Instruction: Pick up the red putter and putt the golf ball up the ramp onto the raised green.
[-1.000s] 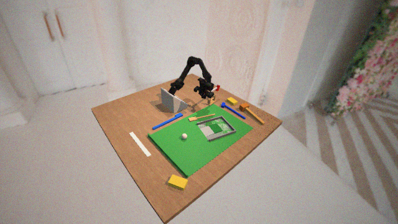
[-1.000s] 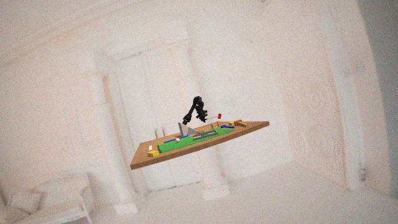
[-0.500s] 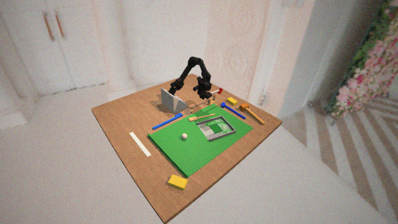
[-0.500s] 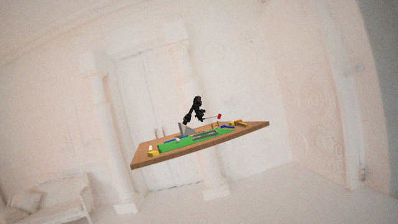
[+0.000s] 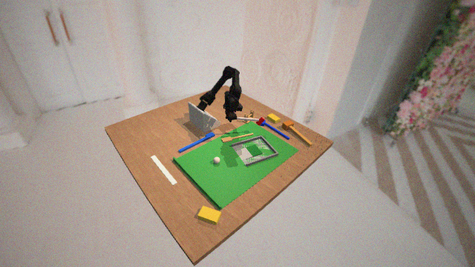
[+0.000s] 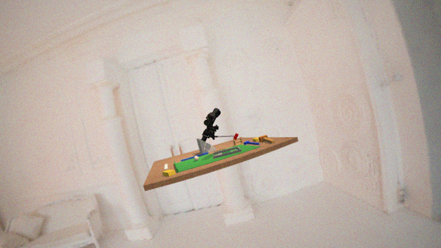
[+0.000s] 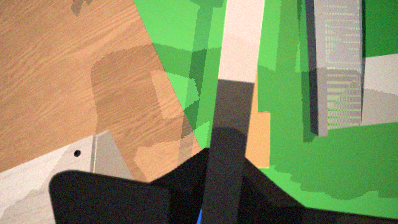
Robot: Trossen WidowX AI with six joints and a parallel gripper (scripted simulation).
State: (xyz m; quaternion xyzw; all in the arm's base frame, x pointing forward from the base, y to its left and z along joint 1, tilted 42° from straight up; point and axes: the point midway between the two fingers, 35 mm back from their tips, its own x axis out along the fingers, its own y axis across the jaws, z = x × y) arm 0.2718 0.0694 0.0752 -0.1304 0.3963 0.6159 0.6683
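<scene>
Right now my gripper tip is 110 mm to the right of the red putter, 40 mm short of it and 10 mm below it. Round my gripper tip: green mat (210 mm ahead, 130 mm below, 60 mm to the right); grey walled frame (220 mm ahead, 130 mm below, 70 mm to the left); white golf ball (220 mm to the right, 190 mm ahead, 110 mm below).
</scene>
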